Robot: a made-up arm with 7 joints.
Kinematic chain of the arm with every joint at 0, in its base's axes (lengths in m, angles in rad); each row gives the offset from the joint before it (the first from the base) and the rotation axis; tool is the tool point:
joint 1: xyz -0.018 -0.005 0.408 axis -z
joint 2: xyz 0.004 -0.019 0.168 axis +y
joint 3: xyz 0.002 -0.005 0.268 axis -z
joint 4: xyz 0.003 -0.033 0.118 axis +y
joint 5: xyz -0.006 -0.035 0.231 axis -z
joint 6: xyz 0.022 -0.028 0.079 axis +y
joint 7: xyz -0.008 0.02 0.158 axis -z
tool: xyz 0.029 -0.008 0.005
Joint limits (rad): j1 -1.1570..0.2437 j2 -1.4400..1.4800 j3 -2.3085..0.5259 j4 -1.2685..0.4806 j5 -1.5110..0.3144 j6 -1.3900..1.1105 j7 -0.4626..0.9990
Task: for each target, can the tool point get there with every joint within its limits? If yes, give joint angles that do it. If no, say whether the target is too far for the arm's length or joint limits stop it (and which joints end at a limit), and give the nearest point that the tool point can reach.
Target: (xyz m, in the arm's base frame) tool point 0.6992 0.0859 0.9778
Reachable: yes | joints -0.3374 0.7870 0.2493 0.2856 -0.0515 0.4778 -0.2029
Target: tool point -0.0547 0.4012 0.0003
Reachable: no: joint limits stop it (at a limit: joint 1, joint 2, joint 3, joint 4, joint 6, joint 7) | nearest point 0.2979 0.3815 0.2383 | short by 0.426 m
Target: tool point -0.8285 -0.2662 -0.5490
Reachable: no: too far | nearest point -0.5723 -0.1836 0.1904 | short by 0.787 m
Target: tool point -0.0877 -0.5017 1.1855
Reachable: yes | joints -0.6955 -0.2957 -0.7848 -0.7903 0.0544 -0.3887 0.3154
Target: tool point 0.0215 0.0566 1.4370
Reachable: yes | joints -0.7687 -0.0279 -1.6451 -0.0202 -0.0770 0.0475 0.4372
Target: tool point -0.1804 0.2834 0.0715
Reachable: no: joint limits stop it (at a limit: joint 1, joint 2, joint 3, joint 4, joint 5, joint 7) | nearest point -0.3884 0.2127 0.2499 | short by 0.283 m
